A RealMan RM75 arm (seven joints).
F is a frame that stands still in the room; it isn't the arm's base.
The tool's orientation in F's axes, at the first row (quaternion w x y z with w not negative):
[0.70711, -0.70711, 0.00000, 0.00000]
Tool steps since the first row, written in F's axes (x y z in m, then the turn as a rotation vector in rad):
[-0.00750, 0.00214, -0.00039, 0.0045, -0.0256, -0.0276]
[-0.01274, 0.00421, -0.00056, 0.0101, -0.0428, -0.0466]
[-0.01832, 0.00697, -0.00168, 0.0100, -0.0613, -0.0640]
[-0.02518, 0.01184, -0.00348, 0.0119, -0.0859, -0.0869]
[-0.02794, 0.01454, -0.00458, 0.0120, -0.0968, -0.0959]
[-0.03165, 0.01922, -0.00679, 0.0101, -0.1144, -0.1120]
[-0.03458, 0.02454, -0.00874, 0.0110, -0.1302, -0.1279]
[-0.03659, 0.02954, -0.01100, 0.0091, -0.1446, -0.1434]
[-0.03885, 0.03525, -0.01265, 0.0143, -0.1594, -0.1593]
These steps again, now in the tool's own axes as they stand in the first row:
[-0.00750, 0.00039, 0.00214, 0.0045, 0.0276, -0.0256]
[-0.01274, 0.00056, 0.00421, 0.0101, 0.0466, -0.0428]
[-0.01832, 0.00168, 0.00697, 0.0100, 0.0640, -0.0613]
[-0.02518, 0.00348, 0.01184, 0.0119, 0.0869, -0.0859]
[-0.02794, 0.00458, 0.01454, 0.0120, 0.0959, -0.0968]
[-0.03165, 0.00679, 0.01922, 0.0101, 0.1120, -0.1144]
[-0.03458, 0.00874, 0.02454, 0.0110, 0.1279, -0.1302]
[-0.03659, 0.01100, 0.02954, 0.0091, 0.1434, -0.1446]
[-0.03885, 0.01265, 0.03525, 0.0143, 0.1593, -0.1594]

